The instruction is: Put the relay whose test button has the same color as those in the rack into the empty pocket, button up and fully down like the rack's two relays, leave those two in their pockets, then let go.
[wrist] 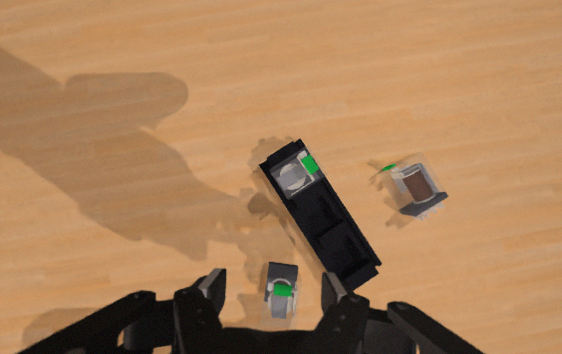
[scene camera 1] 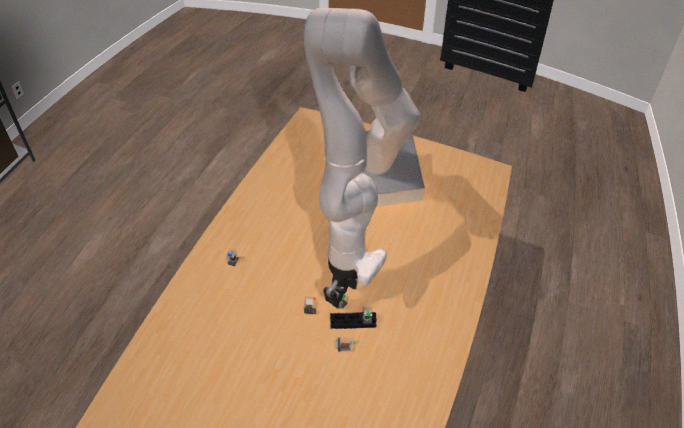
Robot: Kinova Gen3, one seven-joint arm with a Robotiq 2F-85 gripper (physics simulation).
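Frame: origin at the arm's base, x ahead, y left, z up, level; millimetres.
Where they show: gripper, fingertip midpoint: (wrist: 273,286) (scene camera 1: 344,296); arm's base at its link origin: (scene camera 1: 376,159).
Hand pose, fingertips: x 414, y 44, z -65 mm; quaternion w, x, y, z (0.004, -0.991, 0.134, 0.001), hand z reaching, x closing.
Note:
Each offset is from my fingertips to the top centre of the thing. Level surfaces: height alone.
The black rack {41 mm ahead, 34 mm left, 13 mm down} (scene camera 1: 348,325) (wrist: 361,278) holds one upright relay {30 mm ahead, 64 mm left, 12 mm up} (scene camera 1: 367,315) (wrist: 295,176) with a green button in an end pocket; the middle pocket and the other end pocket look empty. A green-button relay {3 mm ahead, 8 mm right, 8 mm up} (scene camera 1: 344,302) (wrist: 281,292) stands apart, beside the rack. Another green-button relay {111 mm ahead, 37 mm left, 15 mm down} (scene camera 1: 346,344) (wrist: 417,185) lies on its side across the rack. My gripper (scene camera 1: 333,297) (wrist: 273,286) is partly open above the standing relay, which appears between the fingertips in the wrist view. In the scene view the gripper partly hides this relay.
A relay with an orange button {36 mm ahead, 73 mm right, 15 mm down} (scene camera 1: 309,305) stands left of the rack in the scene view. A relay with a blue button {23 mm back, 307 mm right, 8 mm up} (scene camera 1: 232,257) is farther left on the wooden table top {36 mm down} (scene camera 1: 262,353). The arm's grey base block (scene camera 1: 401,176) is at the back.

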